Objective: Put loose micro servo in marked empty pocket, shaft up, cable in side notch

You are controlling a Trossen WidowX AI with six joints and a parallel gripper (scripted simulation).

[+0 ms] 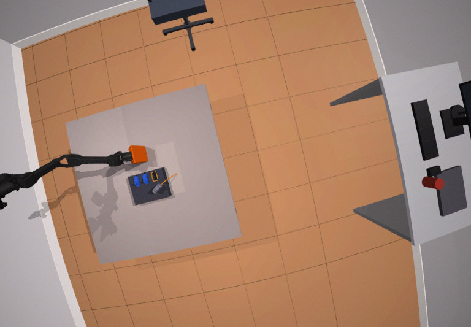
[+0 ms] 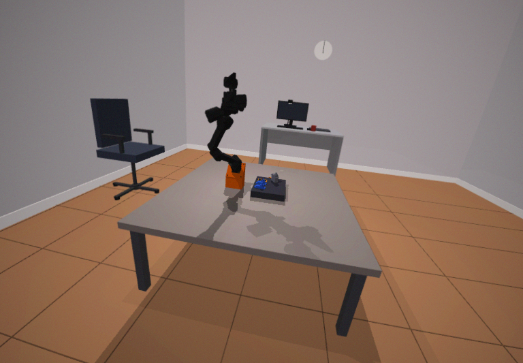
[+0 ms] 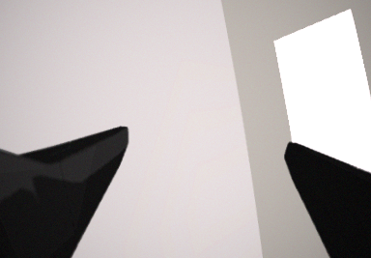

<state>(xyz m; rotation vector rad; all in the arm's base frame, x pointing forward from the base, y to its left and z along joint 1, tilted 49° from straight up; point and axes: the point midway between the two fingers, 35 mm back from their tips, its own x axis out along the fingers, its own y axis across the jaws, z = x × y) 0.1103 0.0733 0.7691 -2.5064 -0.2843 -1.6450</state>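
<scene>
The dark robot deck is 70 cm below my gripper tip, 57 cm to the left of it and 19 cm ahead of it.
</scene>
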